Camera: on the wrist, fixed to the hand. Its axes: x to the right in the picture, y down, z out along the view.
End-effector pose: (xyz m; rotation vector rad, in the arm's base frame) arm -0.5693 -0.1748 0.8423 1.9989 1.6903 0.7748
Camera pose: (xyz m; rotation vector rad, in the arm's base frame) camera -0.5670 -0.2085 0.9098 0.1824 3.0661 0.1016
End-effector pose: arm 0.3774 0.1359 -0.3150 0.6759 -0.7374 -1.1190
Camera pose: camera 0.4399 0.1779 -0.3094 2.0593 0.0055 -2.0232
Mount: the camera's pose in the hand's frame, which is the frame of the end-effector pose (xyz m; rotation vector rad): -0.0227 0.0504 -0.0514 0.5528 0.4299 -1.5402
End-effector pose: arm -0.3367 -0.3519 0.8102 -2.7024 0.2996 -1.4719
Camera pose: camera -0.3990 -0.3944 0.8126 1.6104 1.8867 1.5331
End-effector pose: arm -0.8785 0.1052 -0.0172 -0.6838 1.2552 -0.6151
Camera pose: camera -0.9311 0.1487 -0.0494 -0.9888 0.6336 -2.3581
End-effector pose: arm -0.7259 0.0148 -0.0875 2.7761 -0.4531 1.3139
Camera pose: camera -0.7921 -0.0198 -0.0764 1.8114 1.8211 1.3924
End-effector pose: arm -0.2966 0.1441 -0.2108 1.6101 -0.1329 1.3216
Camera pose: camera -0.3717 0.1463 -0.2032 1.1780 1.5298 0.3787
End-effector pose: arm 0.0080 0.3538 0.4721 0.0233 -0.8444 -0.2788
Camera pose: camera 0.0436 0.4035 0.4278 1.2433 -0.2905 -1.4075
